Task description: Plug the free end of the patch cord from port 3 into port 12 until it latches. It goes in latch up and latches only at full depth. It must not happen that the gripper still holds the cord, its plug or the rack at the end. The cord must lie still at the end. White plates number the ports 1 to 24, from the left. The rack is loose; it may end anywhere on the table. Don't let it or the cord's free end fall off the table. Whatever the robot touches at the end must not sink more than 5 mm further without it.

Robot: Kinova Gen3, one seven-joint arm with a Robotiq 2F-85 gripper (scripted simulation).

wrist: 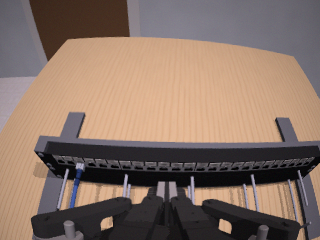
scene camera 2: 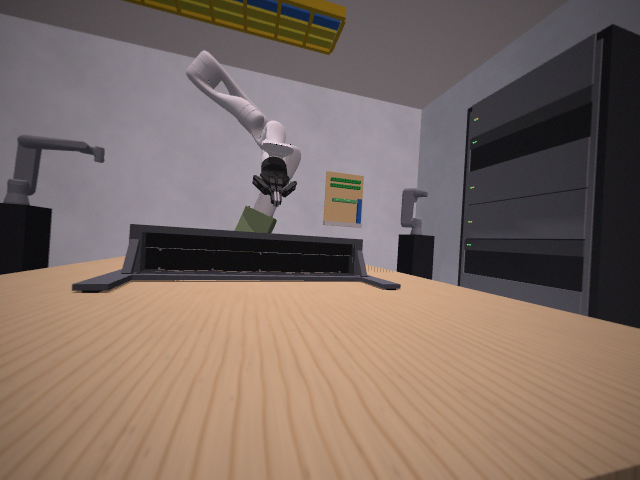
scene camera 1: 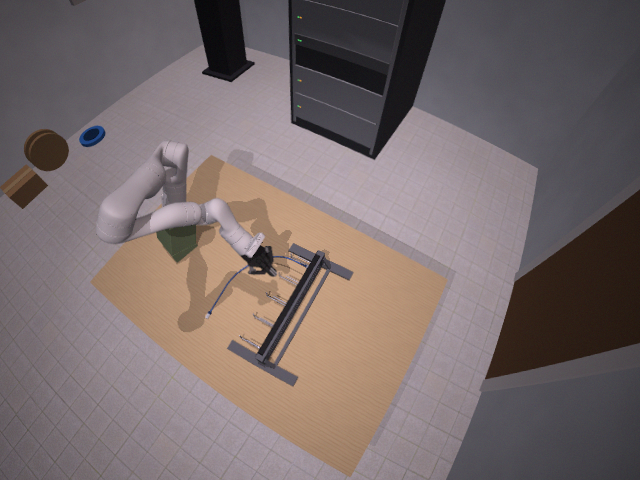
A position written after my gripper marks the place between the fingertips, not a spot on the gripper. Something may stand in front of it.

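I can see my gripper (scene camera 2: 276, 204), and the wrist view shows me the same gripper (wrist: 166, 192).
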